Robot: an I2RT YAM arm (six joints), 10 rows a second.
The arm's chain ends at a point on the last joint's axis. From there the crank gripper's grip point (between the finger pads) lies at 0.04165 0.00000 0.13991 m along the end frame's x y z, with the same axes.
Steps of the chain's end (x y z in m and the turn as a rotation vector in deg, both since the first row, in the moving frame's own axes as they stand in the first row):
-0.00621, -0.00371, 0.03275, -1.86, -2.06, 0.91
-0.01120, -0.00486, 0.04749, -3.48, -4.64, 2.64
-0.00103, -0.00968, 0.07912, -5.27, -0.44, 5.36
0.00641, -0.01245, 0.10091, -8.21, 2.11, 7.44
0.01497, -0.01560, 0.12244, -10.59, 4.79, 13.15
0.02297, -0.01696, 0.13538, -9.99, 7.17, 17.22
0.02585, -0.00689, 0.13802, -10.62, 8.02, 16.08
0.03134, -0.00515, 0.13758, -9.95, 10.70, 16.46
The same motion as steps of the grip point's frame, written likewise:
-0.01131, 0.00148, 0.03407, -1.86, -2.06, 0.91
-0.02288, 0.00538, 0.05008, -3.48, -4.64, 2.64
-0.00289, 0.00700, 0.07866, -5.27, -0.44, 5.36
0.00985, 0.01307, 0.09747, -8.21, 2.11, 7.44
0.02231, 0.02028, 0.11528, -10.59, 4.79, 13.15
0.03428, 0.02127, 0.12602, -9.99, 7.17, 17.22
0.03938, 0.03209, 0.12751, -10.62, 8.02, 16.08
0.05097, 0.03327, 0.12447, -9.95, 10.70, 16.46

